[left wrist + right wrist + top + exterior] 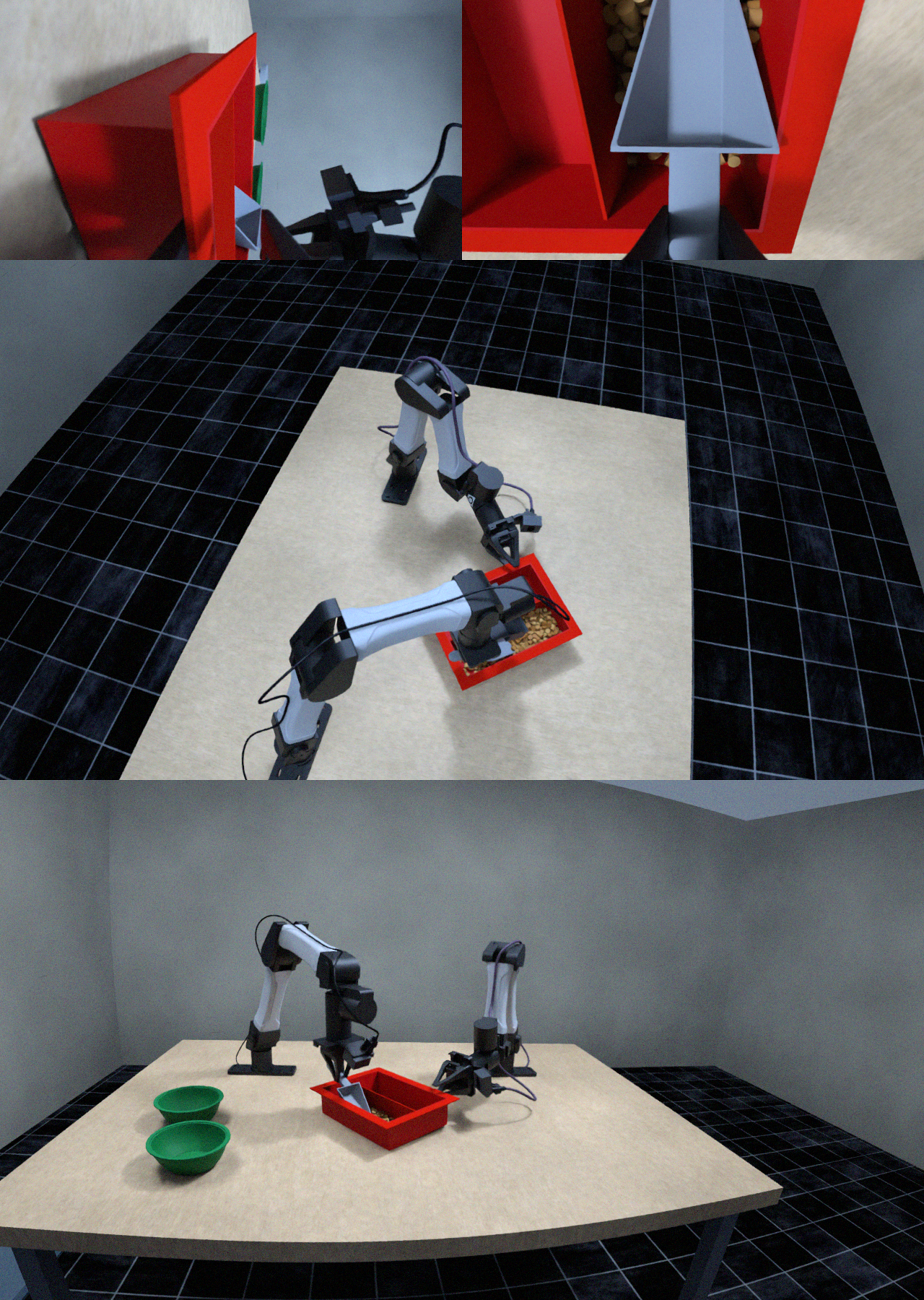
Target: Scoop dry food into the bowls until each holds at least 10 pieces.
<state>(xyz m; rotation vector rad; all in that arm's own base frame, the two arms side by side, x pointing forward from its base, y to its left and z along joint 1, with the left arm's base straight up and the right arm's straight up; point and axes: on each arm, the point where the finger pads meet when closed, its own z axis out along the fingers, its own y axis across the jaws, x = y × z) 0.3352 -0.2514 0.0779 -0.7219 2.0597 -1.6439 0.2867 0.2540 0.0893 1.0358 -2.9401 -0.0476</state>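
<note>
The red box is 10 cm to the left of my right hand, 4 cm below it and 4 cm ahead of it. Also, from my right hand: grey-blue scoop 3 cm below, 2 cm to the left, 2 cm ahead.
</note>
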